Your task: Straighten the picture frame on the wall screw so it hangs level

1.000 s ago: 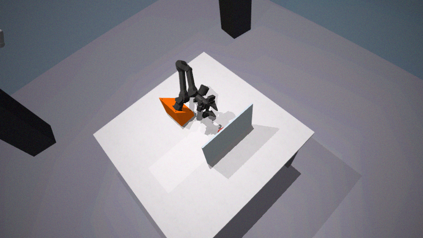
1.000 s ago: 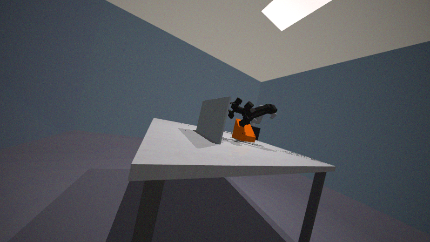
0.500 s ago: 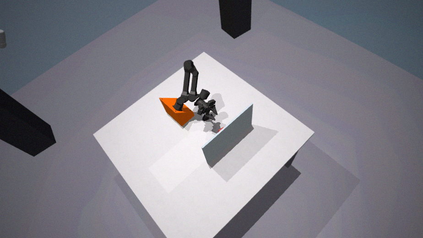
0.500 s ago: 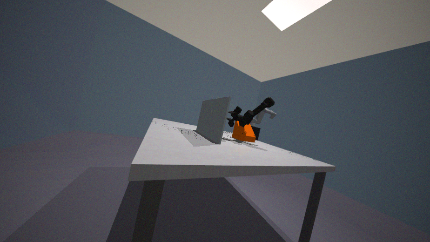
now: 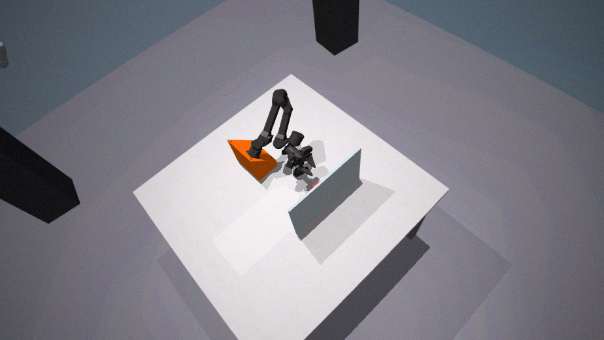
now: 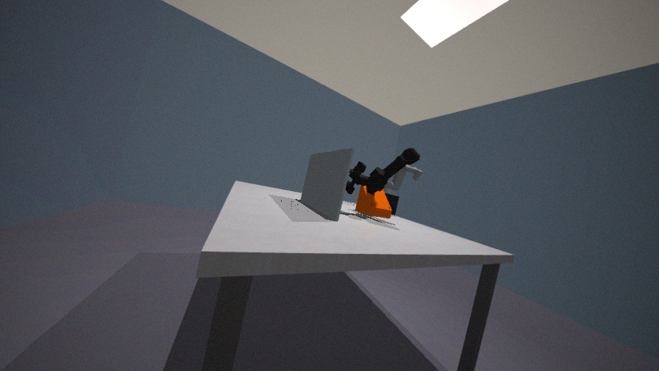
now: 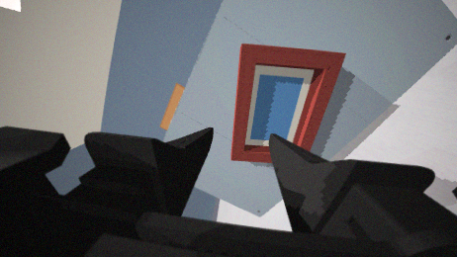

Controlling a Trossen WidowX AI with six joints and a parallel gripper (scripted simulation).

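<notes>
The picture frame is 100 mm ahead of my gripper tip, 50 mm below it and 20 mm to the right of it. From my gripper tip the other things lie so: wall panel 110 mm ahead, 50 mm below.
</notes>
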